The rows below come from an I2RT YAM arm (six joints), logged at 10 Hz.
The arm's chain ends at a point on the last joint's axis. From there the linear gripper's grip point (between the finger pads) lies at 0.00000 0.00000 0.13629 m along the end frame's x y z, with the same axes.
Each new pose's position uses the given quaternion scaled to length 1; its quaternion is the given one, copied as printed.
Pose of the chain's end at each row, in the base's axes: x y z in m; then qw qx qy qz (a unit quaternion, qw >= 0):
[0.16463, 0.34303, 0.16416, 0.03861, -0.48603, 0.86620, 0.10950]
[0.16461, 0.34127, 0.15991, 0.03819, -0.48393, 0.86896, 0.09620]
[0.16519, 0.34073, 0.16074, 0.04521, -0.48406, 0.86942, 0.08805]
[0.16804, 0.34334, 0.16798, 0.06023, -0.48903, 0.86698, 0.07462]
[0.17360, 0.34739, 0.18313, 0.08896, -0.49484, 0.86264, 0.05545]
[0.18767, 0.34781, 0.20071, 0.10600, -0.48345, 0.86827, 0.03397]
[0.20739, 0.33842, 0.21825, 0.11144, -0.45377, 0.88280, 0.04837]
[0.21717, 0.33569, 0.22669, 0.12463, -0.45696, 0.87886, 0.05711]
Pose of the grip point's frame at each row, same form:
[0.15924, 0.37400, 0.03154, 0.03861, -0.48603, 0.86620, 0.10950]
[0.16097, 0.36909, 0.02654, 0.03819, -0.48393, 0.86896, 0.09620]
[0.16429, 0.36756, 0.02712, 0.04521, -0.48406, 0.86942, 0.08805]
[0.17233, 0.36900, 0.03420, 0.06023, -0.48903, 0.86698, 0.07462]
[0.18704, 0.37243, 0.04984, 0.08896, -0.49484, 0.86264, 0.05545]
[0.20828, 0.36982, 0.06780, 0.10600, -0.48345, 0.86827, 0.03397]
[0.22822, 0.36384, 0.08598, 0.11144, -0.45377, 0.88280, 0.04837]
[0.23991, 0.36489, 0.09552, 0.12463, -0.45696, 0.87886, 0.05711]

